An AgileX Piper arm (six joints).
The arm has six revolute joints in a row. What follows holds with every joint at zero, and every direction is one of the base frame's. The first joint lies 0.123 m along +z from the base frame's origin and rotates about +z. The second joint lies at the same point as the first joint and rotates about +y. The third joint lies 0.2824 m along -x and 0.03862 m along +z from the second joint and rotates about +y. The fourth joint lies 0.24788 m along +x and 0.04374 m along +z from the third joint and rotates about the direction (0.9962, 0, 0.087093). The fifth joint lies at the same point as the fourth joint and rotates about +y. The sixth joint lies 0.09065 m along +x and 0.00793 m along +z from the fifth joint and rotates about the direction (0.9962, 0, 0.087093). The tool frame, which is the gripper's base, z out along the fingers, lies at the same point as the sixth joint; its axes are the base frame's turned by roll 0, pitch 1.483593 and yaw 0 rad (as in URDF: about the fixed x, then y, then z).
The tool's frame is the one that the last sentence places.
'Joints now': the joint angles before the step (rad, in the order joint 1, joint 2, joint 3, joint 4, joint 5, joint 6). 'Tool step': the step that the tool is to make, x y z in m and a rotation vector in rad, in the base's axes. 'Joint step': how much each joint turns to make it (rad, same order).
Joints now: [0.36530 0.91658 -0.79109 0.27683 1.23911 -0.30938]
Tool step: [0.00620 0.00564 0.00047 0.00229 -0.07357 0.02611]
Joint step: [0.03811 0.01045 -0.00067 -0.02178 -0.07950 -0.00870]
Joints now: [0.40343 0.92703 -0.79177 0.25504 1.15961 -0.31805]
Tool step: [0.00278 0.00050 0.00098 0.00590 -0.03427 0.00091]
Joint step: [-0.00004 0.00001 -0.00001 -0.00395 -0.03261 -0.00991]
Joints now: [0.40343 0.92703 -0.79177 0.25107 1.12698 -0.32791]
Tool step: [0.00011 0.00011 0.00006 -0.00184 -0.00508 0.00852]
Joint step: [0.00051 -0.00001 0.00002 0.00001 -0.00189 -0.00949]
